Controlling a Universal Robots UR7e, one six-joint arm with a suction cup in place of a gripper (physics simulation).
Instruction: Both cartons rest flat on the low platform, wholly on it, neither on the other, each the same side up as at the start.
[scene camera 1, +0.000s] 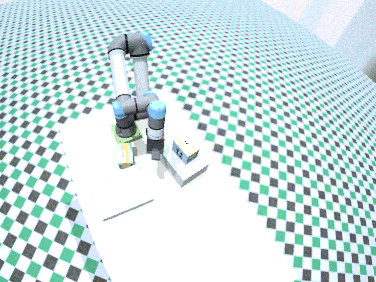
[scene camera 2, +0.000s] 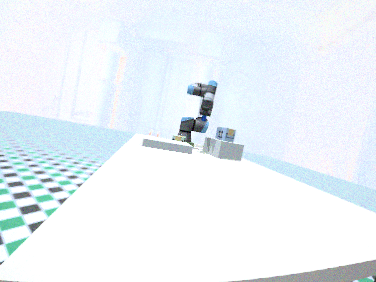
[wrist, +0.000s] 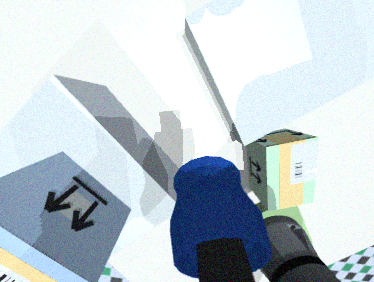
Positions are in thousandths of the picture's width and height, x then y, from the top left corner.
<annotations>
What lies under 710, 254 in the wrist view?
A low white platform.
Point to a taller white block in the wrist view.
229, 427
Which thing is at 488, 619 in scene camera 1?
A taller white block.
</annotations>
